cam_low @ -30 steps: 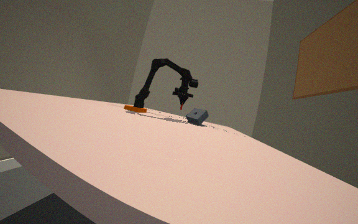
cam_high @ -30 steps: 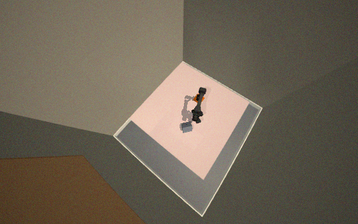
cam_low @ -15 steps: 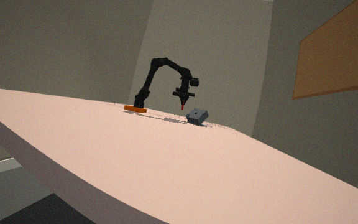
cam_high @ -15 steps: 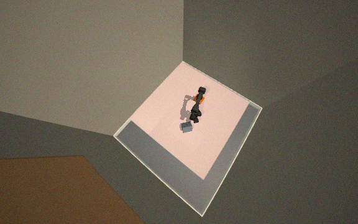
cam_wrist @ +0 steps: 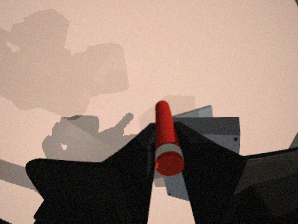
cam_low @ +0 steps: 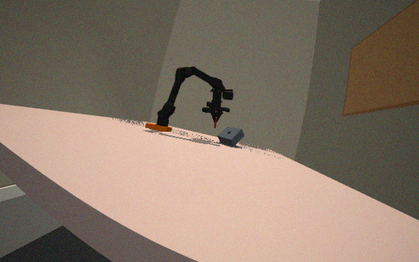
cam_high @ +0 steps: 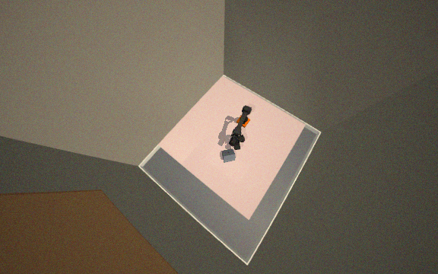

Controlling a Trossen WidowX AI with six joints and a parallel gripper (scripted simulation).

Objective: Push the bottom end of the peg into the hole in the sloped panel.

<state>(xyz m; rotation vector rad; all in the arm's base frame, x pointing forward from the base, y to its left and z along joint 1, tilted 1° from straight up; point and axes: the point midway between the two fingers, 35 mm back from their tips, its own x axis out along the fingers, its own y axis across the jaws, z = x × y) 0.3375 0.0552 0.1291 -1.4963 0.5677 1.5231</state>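
Now: gripper tip 12 cm short of the grey sloped panel block, 4 cm to the left of it and 7 cm above it. From my gripper tip the other things lie so: round red peg 2 cm above.
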